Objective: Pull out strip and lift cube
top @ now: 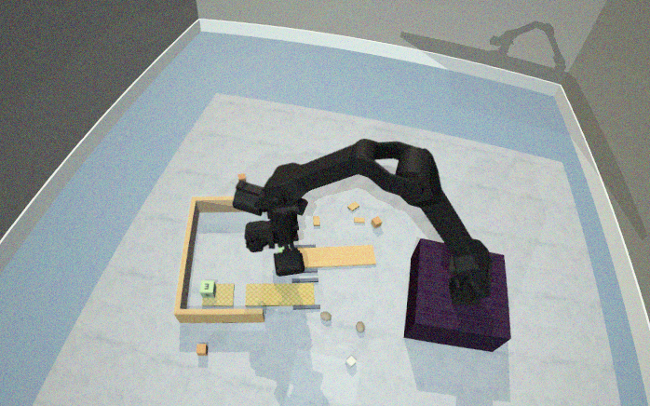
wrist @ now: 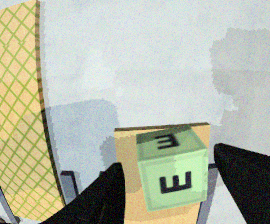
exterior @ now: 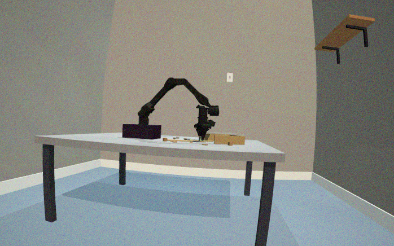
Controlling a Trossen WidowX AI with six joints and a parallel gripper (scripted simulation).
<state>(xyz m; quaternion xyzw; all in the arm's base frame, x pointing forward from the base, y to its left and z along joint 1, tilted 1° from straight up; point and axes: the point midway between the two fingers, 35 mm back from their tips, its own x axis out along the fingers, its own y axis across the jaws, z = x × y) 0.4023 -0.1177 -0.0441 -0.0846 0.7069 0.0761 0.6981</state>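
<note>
Right now the strip is 100 mm to the left of my gripper tip and 10 mm below it. The rest, counted from my gripper tip: white cube 160 mm behind, 250 mm to the left, 10 mm below.
</note>
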